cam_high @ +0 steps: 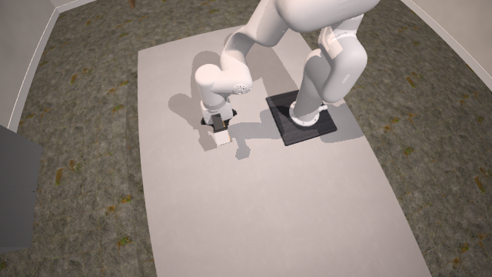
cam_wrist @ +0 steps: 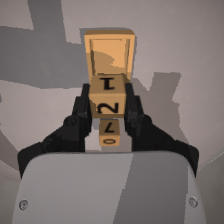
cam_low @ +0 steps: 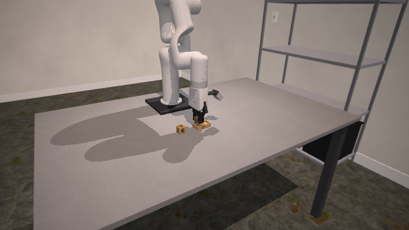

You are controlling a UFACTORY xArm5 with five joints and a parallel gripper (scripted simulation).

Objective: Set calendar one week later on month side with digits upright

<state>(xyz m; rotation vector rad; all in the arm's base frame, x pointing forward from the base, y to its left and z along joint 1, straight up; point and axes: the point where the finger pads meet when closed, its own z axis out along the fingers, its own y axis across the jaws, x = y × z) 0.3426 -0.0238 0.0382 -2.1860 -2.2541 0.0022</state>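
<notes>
The wooden calendar tray is 2 cm to the left of my hand and 4 cm below it.
</notes>
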